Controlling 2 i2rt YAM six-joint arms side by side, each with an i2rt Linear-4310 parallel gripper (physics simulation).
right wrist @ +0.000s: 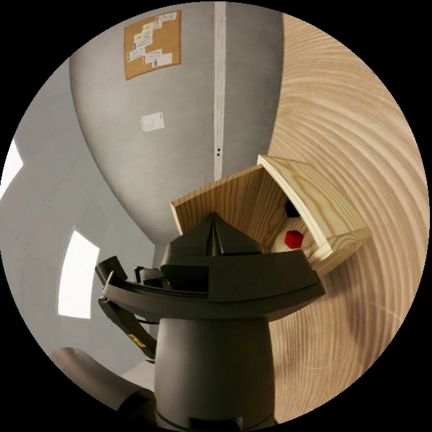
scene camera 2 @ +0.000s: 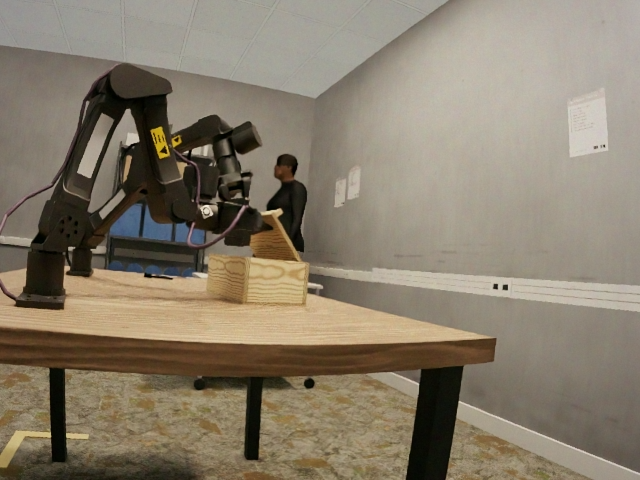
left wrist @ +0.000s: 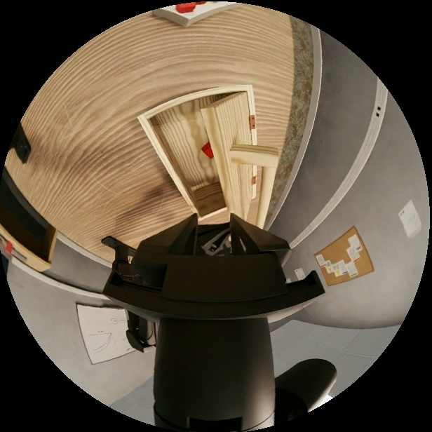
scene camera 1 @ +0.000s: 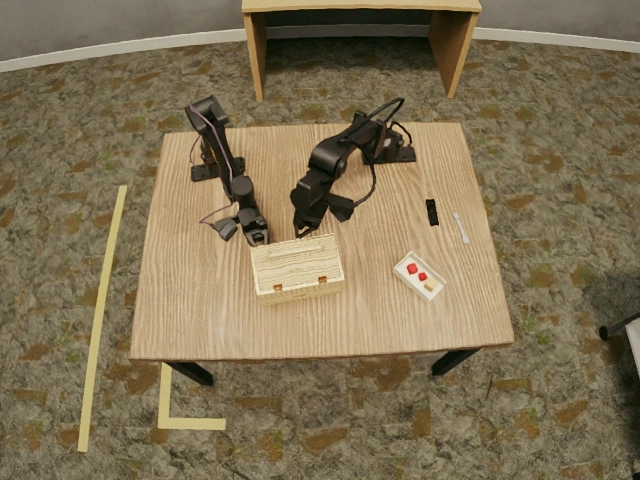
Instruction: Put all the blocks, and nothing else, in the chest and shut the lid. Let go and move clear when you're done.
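Where they show: left gripper, between the fingertips: [scene camera 1: 298, 233]; right gripper, between the fingertips: [scene camera 2: 271, 228] [scene camera 1: 265, 257]; left arm's base, origin of its link: [scene camera 2: 80, 273] [scene camera 1: 389, 156]; right arm's base, origin of its link: [scene camera 2: 43, 299] [scene camera 1: 217, 170].
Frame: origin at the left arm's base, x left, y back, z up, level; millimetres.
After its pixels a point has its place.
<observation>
The wooden chest [scene camera 1: 299, 296] {y -525, x -370, z 28 mm} [scene camera 2: 276, 281] {y -457, x -497, z 53 mm} [left wrist: 167, 167] [right wrist: 325, 200] stands with its lid [scene camera 1: 297, 268] {y -481, x -367, z 139 mm} [scene camera 2: 279, 241] {y -476, x -446, z 142 mm} [left wrist: 235, 130] [right wrist: 225, 197] tilted partly open. A red block [left wrist: 208, 150] [right wrist: 294, 239] and a dark blue block [right wrist: 291, 209] lie inside on its floor. The lid hides the blue block in the left wrist view. My left gripper [scene camera 1: 303, 231] {y -405, x -355, z 203 mm} is slightly open and empty, above the chest's handle-side edge. My right gripper [scene camera 1: 260, 242] [right wrist: 213, 216] is shut and empty, its tips at the underside of the raised lid near the lid's free edge.
A white tray [scene camera 1: 402, 277] {y -492, x -46, z 20 mm} at the right holds two small red pieces [scene camera 1: 412, 268] {y -469, x -11, z 29 mm} [scene camera 1: 422, 276] {y -497, x 17, z 24 mm} and a tan piece [scene camera 1: 430, 284] {y -530, x 34, z 34 mm}. A black object [scene camera 1: 432, 212] {y -261, x 106, z 7 mm} and a thin light grey tool [scene camera 1: 461, 228] {y -331, x 195, z 5 mm} lie above the tray in scene camera 1.
</observation>
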